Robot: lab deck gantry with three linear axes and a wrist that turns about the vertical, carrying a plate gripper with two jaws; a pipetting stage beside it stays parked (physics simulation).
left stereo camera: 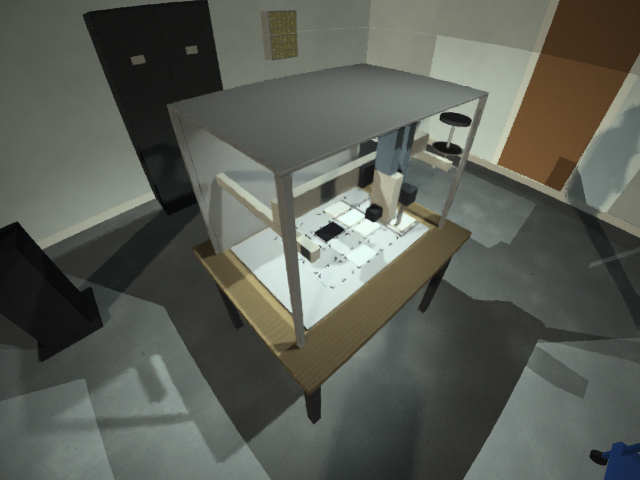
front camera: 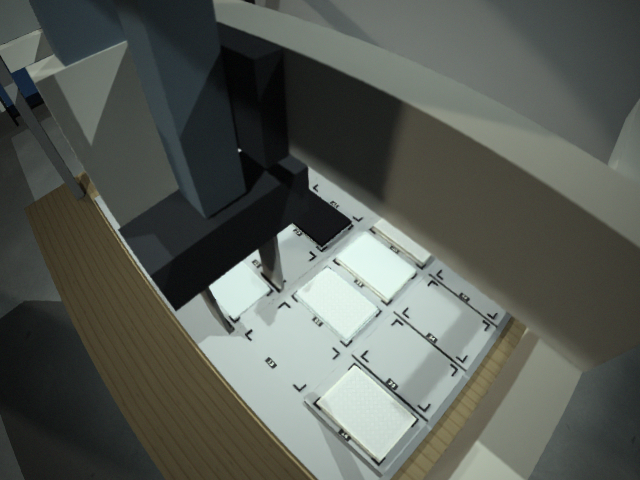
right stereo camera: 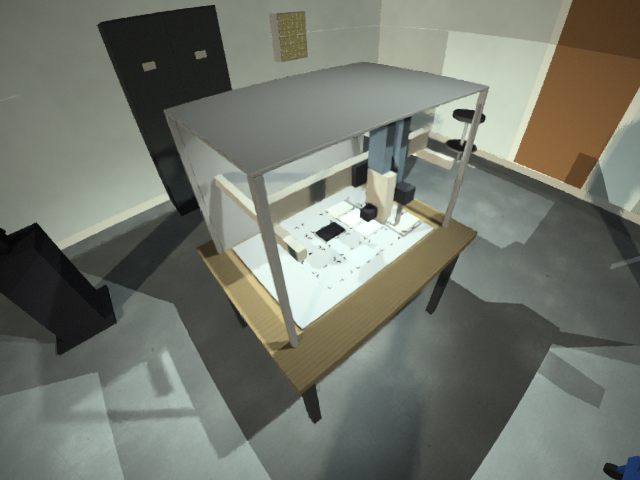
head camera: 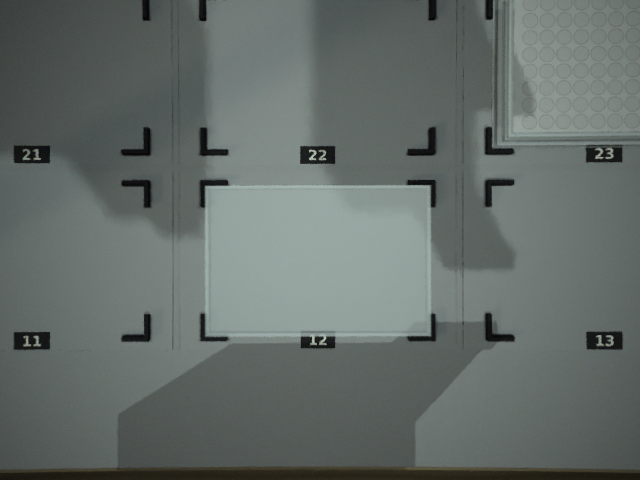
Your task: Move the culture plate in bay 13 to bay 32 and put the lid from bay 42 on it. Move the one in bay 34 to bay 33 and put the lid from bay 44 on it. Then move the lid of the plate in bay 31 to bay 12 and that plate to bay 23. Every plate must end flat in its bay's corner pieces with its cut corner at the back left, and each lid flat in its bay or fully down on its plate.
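Frame: origin at the robot's base, x right, y back, z down, level; metres.
Seen in the pictures: gripper, fingertip midpoint: (front camera: 248,302) (right stereo camera: 389,220); robot's base, origin of the base link: (left stereo camera: 332,287) (right stereo camera: 329,288).
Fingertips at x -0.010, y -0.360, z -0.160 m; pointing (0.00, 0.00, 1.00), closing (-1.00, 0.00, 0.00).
Note:
Pixels of each thing's top centre, then the offset from my fingertips to it.
- clear lid, middle of its top: (head camera: 317,260) (front camera: 230,280) (right stereo camera: 361,254) (left stereo camera: 361,254) dx -0.033, dy +0.132, dz +0.152 m
- uncovered plate, middle of its top: (head camera: 624,61) (front camera: 336,300) (right stereo camera: 368,226) (left stereo camera: 367,227) dx -0.140, dy -0.032, dz +0.146 m
- black-topped plate, middle of its top: (front camera: 314,214) (right stereo camera: 330,230) (left stereo camera: 329,230) dx -0.247, dy +0.132, dz +0.144 m
- pale plate, middle of its top: (front camera: 409,232) (right stereo camera: 339,208) (left stereo camera: 337,208) dx -0.354, dy -0.032, dz +0.146 m
A clear lid (front camera: 232,291) (head camera: 317,260) (left stereo camera: 360,254) lies flat within bay 12's corner pieces. An uncovered plate (front camera: 336,304) (head camera: 584,67) with its wells showing lies in bay 23; its cut corner is not visible. A plate with a pale, smooth lid (front camera: 374,266) is in bay 33. A black-topped plate (front camera: 325,224) (left stereo camera: 329,231) (right stereo camera: 330,231) is in bay 32. Bays 13, 34, 42 and 44 hold no plate or lid. My gripper (front camera: 254,310) is open, its two jaws wide apart with nothing between them, hanging near bay 12's right end; its exact height is unclear.
A pale plate (front camera: 400,240) is in bay 43, partly behind the broad gantry beam (front camera: 465,206). Another plate (front camera: 367,413) is in bay 14. The parked pipetting stage's pale column (front camera: 111,139) stands to the left. The wooden table edge (front camera: 155,372) runs along the deck's front.

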